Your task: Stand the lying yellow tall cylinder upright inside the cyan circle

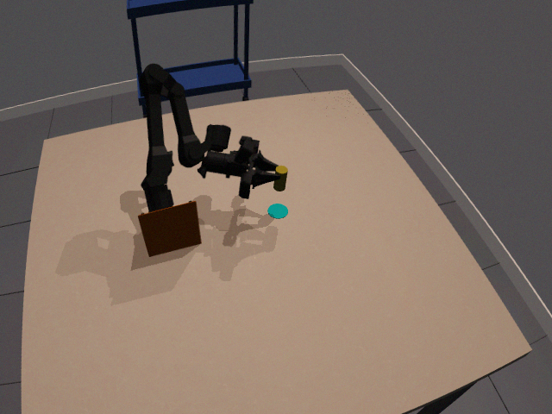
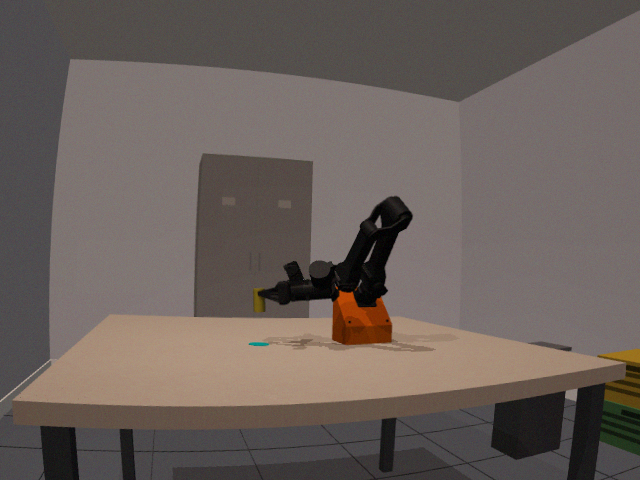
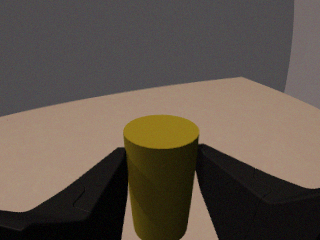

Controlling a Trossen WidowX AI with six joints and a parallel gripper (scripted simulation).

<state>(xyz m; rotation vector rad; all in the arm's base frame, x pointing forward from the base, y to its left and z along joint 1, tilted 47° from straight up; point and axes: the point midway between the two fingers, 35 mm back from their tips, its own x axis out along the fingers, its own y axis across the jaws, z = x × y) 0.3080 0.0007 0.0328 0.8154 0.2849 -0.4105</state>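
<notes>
Now: the cyan circle 150 mm below my gripper tip. Also, from my gripper tip: yellow cylinder 20 mm below.
</notes>
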